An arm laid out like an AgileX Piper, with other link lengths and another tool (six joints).
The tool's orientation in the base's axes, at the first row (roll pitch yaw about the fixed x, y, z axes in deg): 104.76, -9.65, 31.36
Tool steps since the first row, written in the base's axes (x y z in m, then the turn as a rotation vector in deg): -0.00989, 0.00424, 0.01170, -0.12, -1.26, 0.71; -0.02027, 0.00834, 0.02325, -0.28, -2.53, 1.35; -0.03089, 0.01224, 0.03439, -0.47, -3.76, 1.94; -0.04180, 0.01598, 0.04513, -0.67, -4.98, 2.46; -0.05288, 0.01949, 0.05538, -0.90, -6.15, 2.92; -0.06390, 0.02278, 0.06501, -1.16, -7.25, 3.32; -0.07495, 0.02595, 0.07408, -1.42, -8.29, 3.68
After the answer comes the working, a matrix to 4 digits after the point.
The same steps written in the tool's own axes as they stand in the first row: -0.00419, 0.00993, -0.01168, -0.63, 1.06, 0.77; -0.00889, 0.01976, -0.02348, -1.31, 2.05, 1.54; -0.01396, 0.02927, -0.03514, -2.00, 2.99, 2.28; -0.01942, 0.03844, -0.04674, -2.71, 3.85, 3.02; -0.02523, 0.04722, -0.05811, -3.42, 4.65, 3.72; -0.03121, 0.05547, -0.06912, -4.14, 5.36, 4.37; -0.03736, 0.06322, -0.07991, -4.83, 6.02, 4.97
The tool's axes in the first row as the columns of a matrix, in the base's axes (rounded; the answer above uses it unrounded):
0.8418, -0.0058, 0.5397
0.5130, -0.3019, -0.8035
0.1676, 0.9533, -0.2512

